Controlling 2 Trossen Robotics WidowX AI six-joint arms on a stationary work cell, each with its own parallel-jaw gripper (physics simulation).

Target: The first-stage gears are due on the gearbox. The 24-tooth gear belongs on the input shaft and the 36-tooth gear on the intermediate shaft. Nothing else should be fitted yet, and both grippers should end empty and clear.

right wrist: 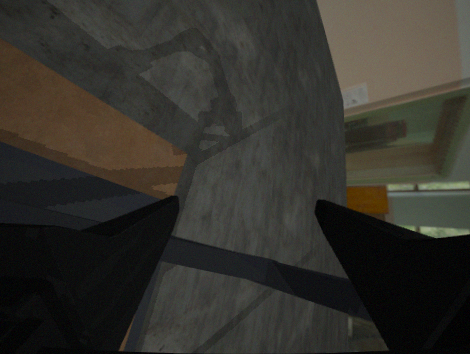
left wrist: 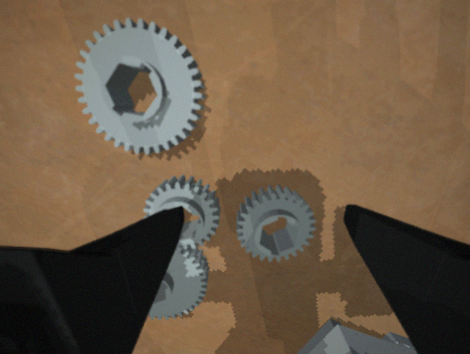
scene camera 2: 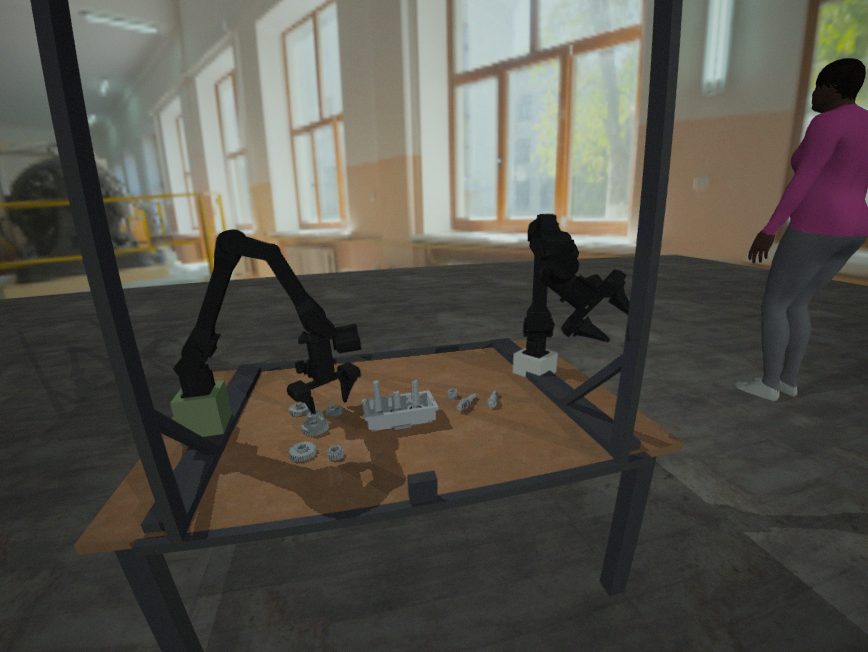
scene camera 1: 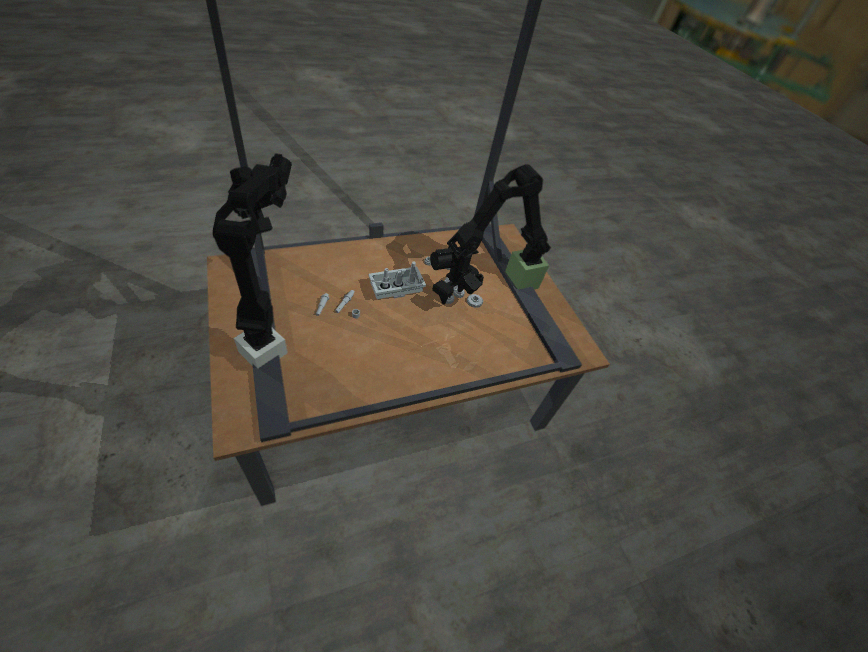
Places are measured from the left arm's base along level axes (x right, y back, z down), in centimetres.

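Pixels of known places: left gripper, between the fingertips: [left wrist: 263, 212] [scene camera 2: 329, 408] [scene camera 1: 451, 298]; right gripper, between the fingertips: [right wrist: 248, 204] [scene camera 2: 622, 329]; left arm's base, origin of its link: [scene camera 2: 198, 390] [scene camera 1: 530, 258]; right arm's base, origin of its link: [scene camera 2: 535, 352] [scene camera 1: 259, 338].
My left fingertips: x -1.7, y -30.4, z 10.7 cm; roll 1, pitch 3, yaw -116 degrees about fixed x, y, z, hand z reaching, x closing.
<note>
Ahead of a thing's pixels: the offset from my left fingertips to its top centre. "spot": to the spot under its first point.
My left gripper [scene camera 1: 457, 295] [scene camera 2: 329, 405] [left wrist: 263, 212] is open and empty, low over the gears. A small gear @(dx +0.6, dy -1.1, dz -0.8 cm) [scene camera 2: 333, 411] [left wrist: 245, 222] lies between its spread fingertips on the table. Another small gear @(dx +2.1, dy +3.9, dz -0.9 cm) [left wrist: 212, 215], partly behind a finger, touches or overlaps a mid-sized gear @(dx +7.2, dy +4.0, dz -0.8 cm) [left wrist: 196, 292]. A large gear @(dx -3.1, dy +7.9, dz -0.8 cm) [left wrist: 177, 60] lies farther off. I cannot tell tooth counts, so which gears are the 24- and 36-tooth ones is unclear. The pale gearbox housing @(dx +10.0, dy -17.1, dz -4.8 cm) [scene camera 1: 397, 291] [scene camera 2: 402, 420] holds several upright shafts @(dx +9.8, dy -11.8, dz -10.6 cm) [scene camera 2: 376, 396]. My right gripper [scene camera 2: 616, 326] [right wrist: 248, 204] is open and empty, raised off the table.
A gear @(dx +17.2, dy +6.8, dz -0.8 cm) [scene camera 2: 302, 456] and a small gear @(dx +20.3, dy -0.4, dz -0.8 cm) [scene camera 2: 335, 456] lie at the front left in scene camera 2. Two loose shafts @(dx +8.8, dy -43.4, dz -1.6 cm) [scene camera 1: 322, 303] @(dx +8.1, dy -36.0, dz -1.6 cm) [scene camera 1: 344, 301] and a small ring part lie beside the housing. The housing's corner @(spot: dx +6.3, dy -8.9, dz -0.9 cm) [left wrist: 336, 341] shows near a left finger. Dark frame posts edge the table.
</note>
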